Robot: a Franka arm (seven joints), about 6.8 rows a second.
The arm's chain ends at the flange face. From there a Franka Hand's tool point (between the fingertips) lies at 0.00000 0.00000 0.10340 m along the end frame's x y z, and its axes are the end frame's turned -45 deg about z.
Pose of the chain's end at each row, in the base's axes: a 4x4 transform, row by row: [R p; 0 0 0 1], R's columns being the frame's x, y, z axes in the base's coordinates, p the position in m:
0.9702 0.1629 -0.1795 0.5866; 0.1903 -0.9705 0.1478 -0.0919; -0.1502 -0.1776 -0.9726 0.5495; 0 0 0 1
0.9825 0.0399 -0.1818 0.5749; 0.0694 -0.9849 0.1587 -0.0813; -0.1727 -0.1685 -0.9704 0.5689; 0 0 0 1
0.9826 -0.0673 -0.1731 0.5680; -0.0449 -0.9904 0.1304 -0.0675; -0.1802 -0.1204 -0.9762 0.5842; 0 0 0 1
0.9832 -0.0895 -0.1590 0.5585; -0.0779 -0.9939 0.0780 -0.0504; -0.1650 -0.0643 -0.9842 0.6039; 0 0 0 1
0.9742 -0.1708 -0.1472 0.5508; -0.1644 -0.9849 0.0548 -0.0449; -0.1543 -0.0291 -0.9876 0.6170; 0 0 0 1
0.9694 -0.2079 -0.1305 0.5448; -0.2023 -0.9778 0.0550 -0.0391; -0.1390 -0.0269 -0.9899 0.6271; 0 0 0 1
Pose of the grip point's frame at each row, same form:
0.5708 0.8012 -0.1795 0.5680; 0.8208 -0.5517 0.1478 -0.0766; 0.0194 -0.2318 -0.9726 0.4489; 0 0 0 1
0.6665 0.7229 -0.1818 0.5561; 0.7455 -0.6474 0.1587 -0.0649; -0.0030 -0.2413 -0.9704 0.4686; 0 0 0 1
0.7424 0.6472 -0.1731 0.5501; 0.6686 -0.7321 0.1304 -0.0540; -0.0423 -0.2126 -0.9762 0.4833; 0 0 0 1
0.7585 0.6319 -0.1590 0.5421; 0.6477 -0.7579 0.0780 -0.0423; -0.0712 -0.1621 -0.9842 0.5021; 0 0 0 1
0.8096 0.5681 -0.1472 0.5356; 0.5802 -0.8127 0.0548 -0.0392; -0.0885 -0.1297 -0.9876 0.5149; 0 0 0 1
0.8325 0.5385 -0.1305 0.5313; 0.5484 -0.8345 0.0550 -0.0334; -0.0793 -0.1173 -0.9899 0.5247; 0 0 0 1

